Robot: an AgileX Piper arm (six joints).
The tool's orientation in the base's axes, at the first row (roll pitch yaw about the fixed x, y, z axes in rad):
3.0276 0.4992 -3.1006
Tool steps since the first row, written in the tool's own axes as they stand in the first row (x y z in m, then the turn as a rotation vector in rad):
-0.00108 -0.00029 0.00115 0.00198 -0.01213 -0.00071
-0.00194 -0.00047 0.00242 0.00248 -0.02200 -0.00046
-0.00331 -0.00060 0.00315 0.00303 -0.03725 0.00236
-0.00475 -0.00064 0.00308 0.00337 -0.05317 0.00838
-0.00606 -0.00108 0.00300 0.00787 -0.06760 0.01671
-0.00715 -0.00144 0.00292 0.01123 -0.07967 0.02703
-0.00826 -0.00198 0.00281 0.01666 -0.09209 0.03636
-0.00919 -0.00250 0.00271 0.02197 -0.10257 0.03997
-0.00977 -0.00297 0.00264 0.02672 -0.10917 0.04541
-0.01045 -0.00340 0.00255 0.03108 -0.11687 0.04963
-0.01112 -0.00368 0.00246 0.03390 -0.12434 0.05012
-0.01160 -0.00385 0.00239 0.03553 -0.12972 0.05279
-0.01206 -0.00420 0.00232 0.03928 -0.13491 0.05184
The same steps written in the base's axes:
0.00152 -0.00010 -0.00052 -0.00092 -0.01218 -0.00154
0.00289 -0.00007 -0.00123 -0.00030 -0.02194 -0.00298
0.00444 -0.00006 -0.00122 0.00200 -0.03669 -0.00723
0.00568 -0.00005 -0.00048 0.00604 -0.05167 -0.01423
0.00683 -0.00045 0.00018 0.00739 -0.06501 -0.02509
0.00778 -0.00078 0.00073 0.01045 -0.07571 -0.03691
0.00876 -0.00129 0.00131 0.01125 -0.08697 -0.04889
0.00957 -0.00178 0.00179 0.00929 -0.09706 -0.05563
0.01010 -0.00224 0.00208 0.00831 -0.10304 -0.06330
0.01069 -0.00265 0.00244 0.00721 -0.11026 -0.06984
0.01126 -0.00292 0.00281 0.00567 -0.11770 -0.07236
0.01167 -0.00308 0.00308 0.00601 -0.12273 -0.07601
0.01207 -0.00342 0.00333 0.00277 -0.12813 -0.07750

